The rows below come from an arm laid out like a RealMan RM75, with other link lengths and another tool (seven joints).
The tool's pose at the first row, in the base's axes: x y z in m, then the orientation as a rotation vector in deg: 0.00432, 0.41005, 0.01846, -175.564, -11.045, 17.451
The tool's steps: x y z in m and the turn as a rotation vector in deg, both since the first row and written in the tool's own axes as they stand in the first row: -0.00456, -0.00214, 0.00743, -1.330, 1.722, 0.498; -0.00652, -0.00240, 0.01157, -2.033, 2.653, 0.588; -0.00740, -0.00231, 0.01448, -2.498, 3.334, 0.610; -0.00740, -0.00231, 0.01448, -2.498, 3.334, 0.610; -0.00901, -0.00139, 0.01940, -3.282, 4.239, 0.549; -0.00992, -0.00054, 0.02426, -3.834, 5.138, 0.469; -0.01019, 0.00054, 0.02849, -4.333, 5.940, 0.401; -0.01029, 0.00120, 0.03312, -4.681, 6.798, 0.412; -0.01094, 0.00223, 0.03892, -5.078, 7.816, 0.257
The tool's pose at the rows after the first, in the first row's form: -0.00185, 0.41190, 0.01221, -177.111, -10.479, 14.804; -0.00461, 0.41209, 0.00855, -177.881, -10.442, 13.347; -0.00604, 0.41201, 0.00587, -178.380, -10.471, 12.274; -0.00604, 0.41201, 0.00587, -178.380, -10.471, 12.274; -0.00848, 0.41110, 0.00130, -179.181, -10.685, 10.827; -0.01023, 0.41036, -0.00334, 179.119, 10.842, -9.355; -0.01121, 0.40944, -0.00751, 178.735, 10.957, -8.029; -0.01215, 0.40897, -0.01206, 178.499, 10.932, -6.645; -0.01382, 0.40812, -0.01769, 178.222, 11.162, -5.005
